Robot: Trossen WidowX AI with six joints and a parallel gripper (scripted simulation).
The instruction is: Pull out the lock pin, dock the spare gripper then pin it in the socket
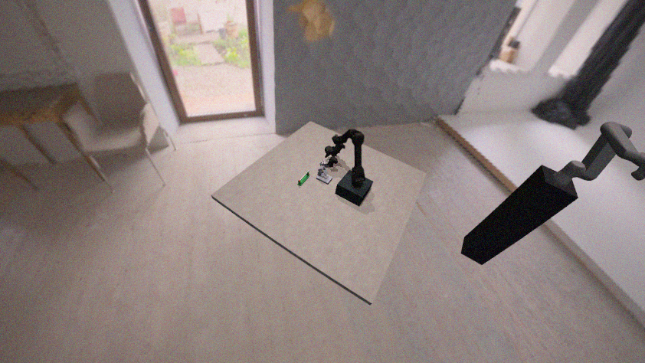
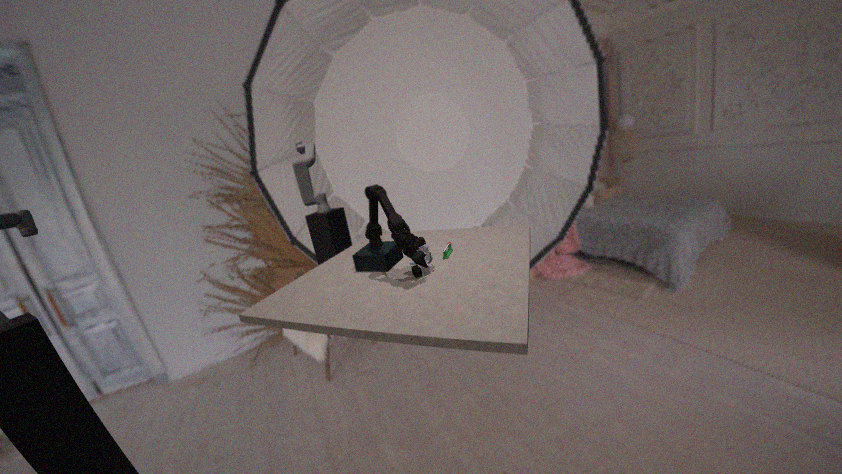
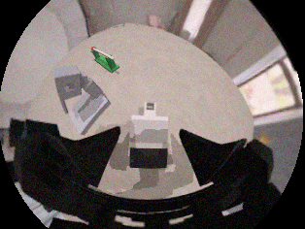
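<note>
Right now my gripper tip is 20 mm above the spare gripper. Also, from my gripper tip: green strip 40 mm ahead, 260 mm to the left, 20 mm below; then grey mount 60 mm behind, 150 mm to the left, 10 mm above.
</note>
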